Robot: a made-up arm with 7 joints. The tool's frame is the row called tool. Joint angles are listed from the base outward. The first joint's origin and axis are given. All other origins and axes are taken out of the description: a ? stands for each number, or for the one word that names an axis. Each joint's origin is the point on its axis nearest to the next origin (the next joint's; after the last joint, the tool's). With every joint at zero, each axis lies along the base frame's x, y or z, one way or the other. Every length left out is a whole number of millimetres.
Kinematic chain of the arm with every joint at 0, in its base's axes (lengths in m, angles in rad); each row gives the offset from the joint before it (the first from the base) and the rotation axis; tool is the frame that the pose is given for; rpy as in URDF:
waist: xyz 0 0 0.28 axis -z
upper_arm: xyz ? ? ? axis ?
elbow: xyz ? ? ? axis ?
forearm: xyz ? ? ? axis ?
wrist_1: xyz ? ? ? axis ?
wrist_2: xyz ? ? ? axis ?
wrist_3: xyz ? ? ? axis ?
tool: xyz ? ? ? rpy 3.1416 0 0
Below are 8 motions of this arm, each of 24 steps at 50 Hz.
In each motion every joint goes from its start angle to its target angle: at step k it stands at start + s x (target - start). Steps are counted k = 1, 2, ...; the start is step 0. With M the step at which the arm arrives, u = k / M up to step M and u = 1 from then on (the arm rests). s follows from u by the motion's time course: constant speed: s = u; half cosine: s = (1 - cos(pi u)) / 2; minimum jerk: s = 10 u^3 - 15 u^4 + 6 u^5.
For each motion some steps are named. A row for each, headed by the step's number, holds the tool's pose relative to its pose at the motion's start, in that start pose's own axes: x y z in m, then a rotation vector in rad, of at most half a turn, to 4 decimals.
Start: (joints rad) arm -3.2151 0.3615 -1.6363 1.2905 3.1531 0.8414 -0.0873
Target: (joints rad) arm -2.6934 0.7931 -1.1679 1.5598 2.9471 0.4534 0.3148
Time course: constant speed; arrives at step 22
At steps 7, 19, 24:
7: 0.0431 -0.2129 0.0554 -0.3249 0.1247 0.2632
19: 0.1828 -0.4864 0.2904 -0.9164 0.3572 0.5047
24: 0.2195 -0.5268 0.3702 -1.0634 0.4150 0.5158

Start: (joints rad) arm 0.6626 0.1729 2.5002 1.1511 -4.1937 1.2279 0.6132
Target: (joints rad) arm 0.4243 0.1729 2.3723 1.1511 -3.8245 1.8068 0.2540
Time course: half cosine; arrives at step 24
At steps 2, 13, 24:
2: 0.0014 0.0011 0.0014 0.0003 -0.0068 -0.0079
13: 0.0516 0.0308 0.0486 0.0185 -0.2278 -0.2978
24: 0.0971 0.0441 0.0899 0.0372 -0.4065 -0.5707

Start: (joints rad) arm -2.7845 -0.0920 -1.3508 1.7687 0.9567 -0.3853 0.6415
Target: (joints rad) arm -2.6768 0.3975 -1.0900 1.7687 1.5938 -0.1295 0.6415
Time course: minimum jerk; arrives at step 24
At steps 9, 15, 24:
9: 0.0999 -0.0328 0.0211 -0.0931 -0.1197 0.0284
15: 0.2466 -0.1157 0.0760 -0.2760 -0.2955 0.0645
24: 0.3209 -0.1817 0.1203 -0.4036 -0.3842 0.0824

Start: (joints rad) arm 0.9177 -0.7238 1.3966 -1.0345 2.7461 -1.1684 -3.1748
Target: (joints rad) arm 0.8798 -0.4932 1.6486 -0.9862 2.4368 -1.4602 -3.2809
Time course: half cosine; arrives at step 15
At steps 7, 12, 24:
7: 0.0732 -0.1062 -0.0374 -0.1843 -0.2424 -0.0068
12: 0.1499 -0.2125 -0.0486 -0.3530 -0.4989 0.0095
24: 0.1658 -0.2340 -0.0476 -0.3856 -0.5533 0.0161

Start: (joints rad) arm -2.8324 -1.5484 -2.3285 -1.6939 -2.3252 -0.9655 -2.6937
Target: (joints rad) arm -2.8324 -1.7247 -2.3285 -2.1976 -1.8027 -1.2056 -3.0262
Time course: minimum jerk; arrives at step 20
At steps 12, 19, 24:
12: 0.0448 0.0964 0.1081 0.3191 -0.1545 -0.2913
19: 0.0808 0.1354 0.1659 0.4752 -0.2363 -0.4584
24: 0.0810 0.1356 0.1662 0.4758 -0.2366 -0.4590

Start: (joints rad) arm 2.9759 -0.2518 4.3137 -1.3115 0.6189 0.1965 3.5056
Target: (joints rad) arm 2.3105 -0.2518 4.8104 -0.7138 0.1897 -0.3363 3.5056
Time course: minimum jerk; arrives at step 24
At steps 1, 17, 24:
1: 0.0000 0.0001 -0.0001 0.0001 -0.0001 -0.0003
17: -0.0640 0.0736 -0.0507 0.0285 -0.0804 -0.4434
24: -0.0807 0.0801 -0.0541 0.0032 -0.0766 -0.5211

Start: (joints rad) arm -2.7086 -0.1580 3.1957 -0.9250 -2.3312 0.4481 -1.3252
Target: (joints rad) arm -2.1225 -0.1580 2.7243 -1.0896 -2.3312 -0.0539 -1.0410
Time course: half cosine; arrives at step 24
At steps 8, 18, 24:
8: 0.0138 -0.0130 0.0003 -0.0901 0.0162 0.1120
18: 0.0576 -0.0363 0.0010 -0.2999 0.0539 0.3726
24: 0.0699 -0.0398 0.0012 -0.3494 0.0629 0.4324

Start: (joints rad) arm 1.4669 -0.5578 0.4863 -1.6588 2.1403 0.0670 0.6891
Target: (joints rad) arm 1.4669 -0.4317 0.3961 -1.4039 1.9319 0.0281 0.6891
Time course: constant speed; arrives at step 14
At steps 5, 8, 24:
5: -0.0609 -0.0267 0.0244 -0.0713 0.1261 -0.0854
8: -0.0968 -0.0414 0.0436 -0.1172 0.1992 -0.1380
24: -0.1661 -0.0672 0.0920 -0.2157 0.3396 -0.2458

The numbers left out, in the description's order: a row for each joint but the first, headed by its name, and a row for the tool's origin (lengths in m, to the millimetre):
upper_arm: xyz 0 -0.015 0, axis +y
elbow: xyz 0 0 0.446, axis -z
forearm: xyz 0 -0.012 0, axis +y
wrist_1: xyz 0 0 0.358, axis -z
wrist_2: xyz 0 0 0, axis +y
wrist_3: xyz 0 0 0.153, axis -z
tool: xyz 0 0 0

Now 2 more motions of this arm.
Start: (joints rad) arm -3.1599 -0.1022 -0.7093 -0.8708 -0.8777 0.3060 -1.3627
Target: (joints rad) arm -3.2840 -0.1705 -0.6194 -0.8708 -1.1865 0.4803 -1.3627
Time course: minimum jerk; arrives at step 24
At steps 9, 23, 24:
9: 0.0167 -0.0039 -0.0035 0.0270 -0.0504 -0.0885
23: 0.0638 -0.0226 -0.0085 0.0928 -0.2063 -0.3053
24: 0.0639 -0.0226 -0.0085 0.0929 -0.2065 -0.3055

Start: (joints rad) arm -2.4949 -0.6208 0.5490 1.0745 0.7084 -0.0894 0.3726
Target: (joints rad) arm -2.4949 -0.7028 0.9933 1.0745 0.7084 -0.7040 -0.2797
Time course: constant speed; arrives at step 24
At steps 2, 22, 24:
2: 0.0070 0.0156 0.0036 0.0376 0.0218 -0.0366
22: 0.0640 0.1584 0.0760 0.2769 0.3315 -0.3312
24: 0.0683 0.1707 0.0863 0.2851 0.3677 -0.3536

